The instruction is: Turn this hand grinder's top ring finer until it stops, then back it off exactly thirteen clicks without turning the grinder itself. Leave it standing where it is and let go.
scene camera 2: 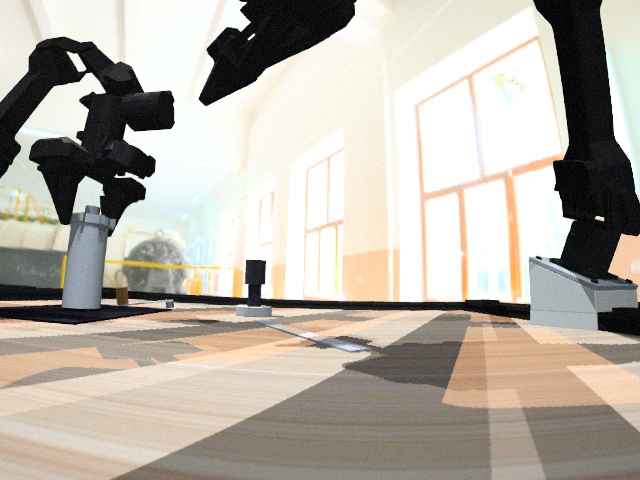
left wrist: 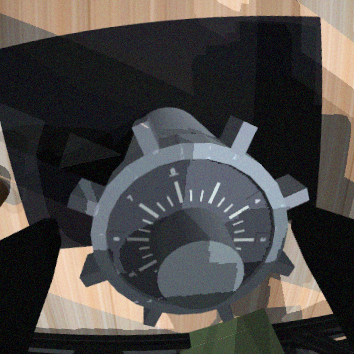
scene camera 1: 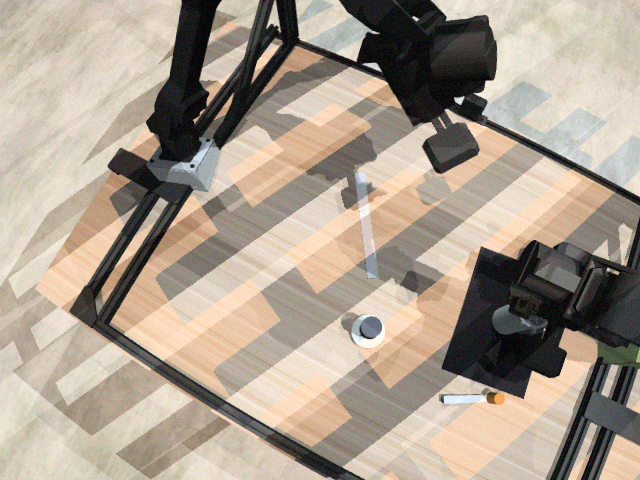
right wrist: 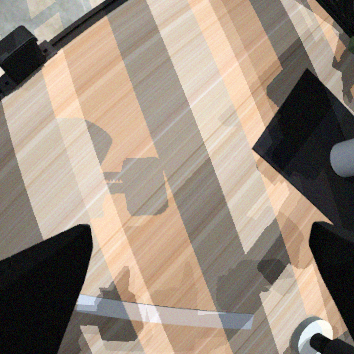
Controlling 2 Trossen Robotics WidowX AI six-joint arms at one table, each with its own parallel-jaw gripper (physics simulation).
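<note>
The grey hand grinder stands upright on the black mat. Its lugged top ring surrounds a dark dial with pale tick marks and a raised central hub. My left gripper is open, fingers pointing down at about ring height, one on each side of the ring. Whether a finger touches it I cannot tell. My right gripper is open and empty, high above the table and away from the grinder; in scene camera 1 its far finger is hidden.
A flat pale strip lies mid-table. A dark-handled piece with a round white base stands nearby. An orange-ended brush-like tool lies beside the mat. A green block sits near the frame.
</note>
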